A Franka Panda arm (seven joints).
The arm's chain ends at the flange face. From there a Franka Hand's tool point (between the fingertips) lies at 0.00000 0.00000 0.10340 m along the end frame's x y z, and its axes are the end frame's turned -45 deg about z.
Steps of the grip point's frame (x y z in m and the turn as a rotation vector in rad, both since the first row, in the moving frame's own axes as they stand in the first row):
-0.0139, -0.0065, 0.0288, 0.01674, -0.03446, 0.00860
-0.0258, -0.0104, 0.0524, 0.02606, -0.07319, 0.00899
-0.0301, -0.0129, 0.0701, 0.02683, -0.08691, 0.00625
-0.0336, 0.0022, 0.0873, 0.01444, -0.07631, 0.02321
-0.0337, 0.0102, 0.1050, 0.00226, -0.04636, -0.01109
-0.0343, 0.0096, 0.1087, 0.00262, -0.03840, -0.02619
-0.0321, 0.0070, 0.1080, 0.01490, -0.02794, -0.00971
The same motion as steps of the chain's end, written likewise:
-0.0107, 0.0040, 0.0289, -0.01253, -0.03620, 0.00860
-0.0183, 0.0075, 0.0527, -0.03333, -0.07018, 0.00899
-0.0221, 0.0078, 0.0705, -0.04248, -0.08043, 0.00625
-0.0155, 0.0209, 0.0876, -0.04375, -0.06417, 0.02321
-0.0131, 0.0278, 0.1051, -0.03118, -0.03438, -0.01109
-0.0145, 0.0284, 0.1088, -0.02530, -0.02901, -0.02619
-0.0146, 0.0267, 0.1081, -0.00922, -0.03029, -0.00971

